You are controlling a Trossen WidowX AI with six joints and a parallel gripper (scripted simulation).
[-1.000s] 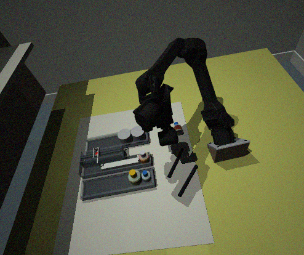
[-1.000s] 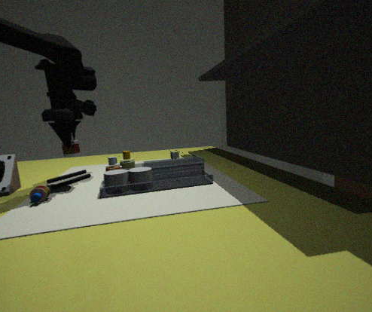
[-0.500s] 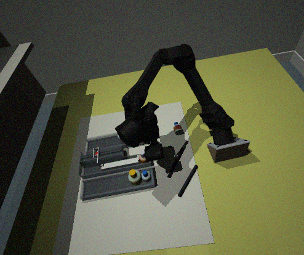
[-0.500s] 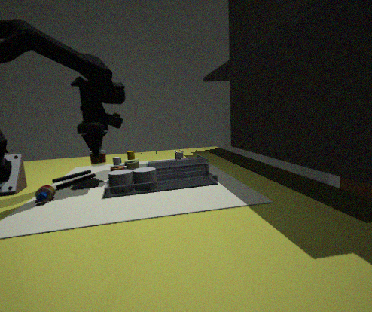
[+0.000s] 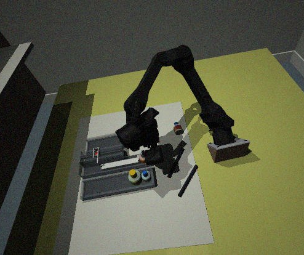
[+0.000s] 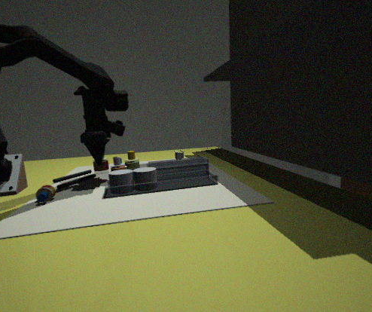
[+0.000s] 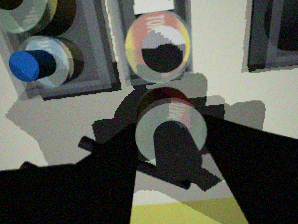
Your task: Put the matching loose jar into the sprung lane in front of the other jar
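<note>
Right now my gripper tip is 8 cm to the right of the blue-lidded jar, 5 cm short of it and 2 cm above it. From my gripper tip the other things lie so: red mark: 23 cm ahead, 5 cm to the right, 1 cm above.
</note>
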